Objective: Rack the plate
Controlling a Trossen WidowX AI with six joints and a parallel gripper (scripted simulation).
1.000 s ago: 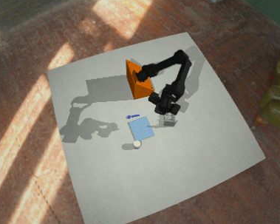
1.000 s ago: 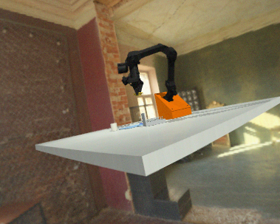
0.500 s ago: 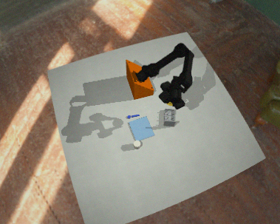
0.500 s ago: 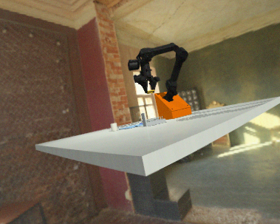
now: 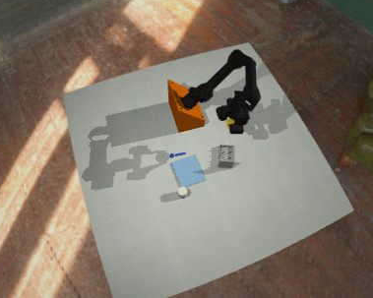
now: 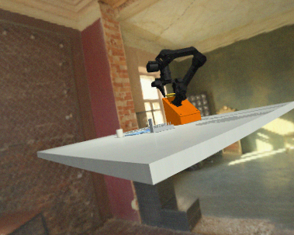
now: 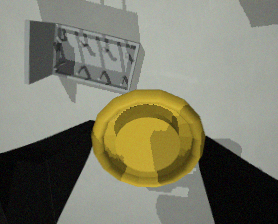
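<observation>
My gripper tip is 16 cm above the grey dish rack, 7 cm short of it and 5 cm to the left of it. Also, from my gripper tip: blue spoon (28 cm to the right, 18 cm below, 4 cm behind); yellow plate (1 cm above); small white cup (33 cm to the right, 17 cm ahead, 16 cm below).
</observation>
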